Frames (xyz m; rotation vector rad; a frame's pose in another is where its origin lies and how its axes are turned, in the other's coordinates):
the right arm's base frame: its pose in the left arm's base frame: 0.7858 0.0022 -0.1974 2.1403 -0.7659 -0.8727
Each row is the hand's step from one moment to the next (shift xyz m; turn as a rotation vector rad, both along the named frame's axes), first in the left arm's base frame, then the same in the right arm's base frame.
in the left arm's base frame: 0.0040 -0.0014 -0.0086 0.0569 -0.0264 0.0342
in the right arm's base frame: 0.0064 -0.0068 0.0021 0.0411 0.0273 -0.0516
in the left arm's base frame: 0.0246 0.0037 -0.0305 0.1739 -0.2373 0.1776
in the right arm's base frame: 0.0228 -0.0319 -0.0037 0.2128 0.2316 -0.1385
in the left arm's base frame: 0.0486 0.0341 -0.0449 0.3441 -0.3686 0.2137
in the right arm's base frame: 0.0203 -0.0669 -0.0256 0.3967 0.2931 -0.2381
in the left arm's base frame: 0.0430 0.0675 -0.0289 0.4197 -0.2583 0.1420
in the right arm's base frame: -0.0127 -0.0727 -0.0423 0.3878 0.1541 -0.2982
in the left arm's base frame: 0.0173 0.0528 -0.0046 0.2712 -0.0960 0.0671
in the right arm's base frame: -0.0260 -0.0389 -0.0303 0.2082 0.0390 -0.2059
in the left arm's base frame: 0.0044 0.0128 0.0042 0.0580 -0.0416 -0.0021
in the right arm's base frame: -0.0080 -0.0054 -0.0103 0.0654 0.0080 -0.0274
